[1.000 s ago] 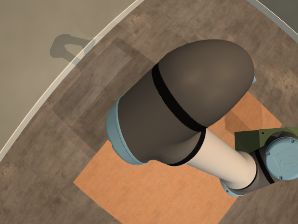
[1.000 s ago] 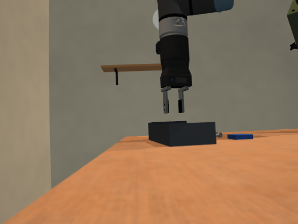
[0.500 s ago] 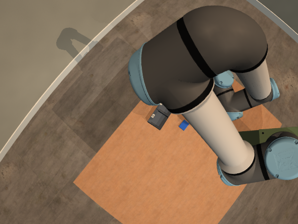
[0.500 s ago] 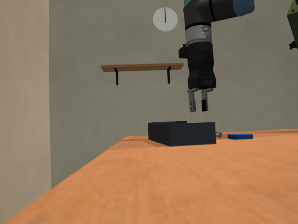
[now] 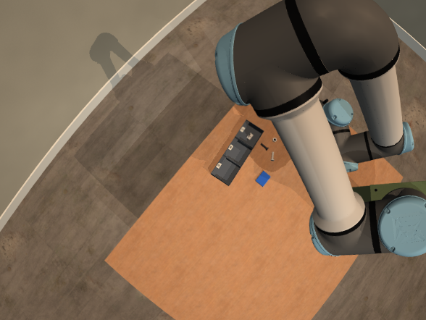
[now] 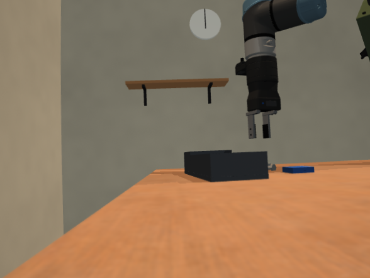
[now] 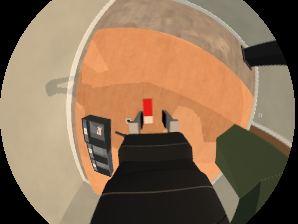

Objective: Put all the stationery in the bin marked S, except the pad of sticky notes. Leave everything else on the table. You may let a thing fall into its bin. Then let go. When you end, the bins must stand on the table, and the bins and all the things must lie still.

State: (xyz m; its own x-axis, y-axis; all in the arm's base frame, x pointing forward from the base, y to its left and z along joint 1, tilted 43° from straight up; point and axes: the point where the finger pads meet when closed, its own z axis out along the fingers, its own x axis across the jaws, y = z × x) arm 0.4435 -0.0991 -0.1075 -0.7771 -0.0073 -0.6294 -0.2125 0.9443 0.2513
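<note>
My gripper is now 90 mm above the white eraser, 10 mm to the right of it and 10 mm short of it. Also, from my hand: nut 90 mm below, 60 mm ahead, 50 mm to the left; black screw 100 mm to the left, 90 mm below, 70 mm ahead; white bolt 110 mm to the left, 90 mm below, 20 mm ahead.
</note>
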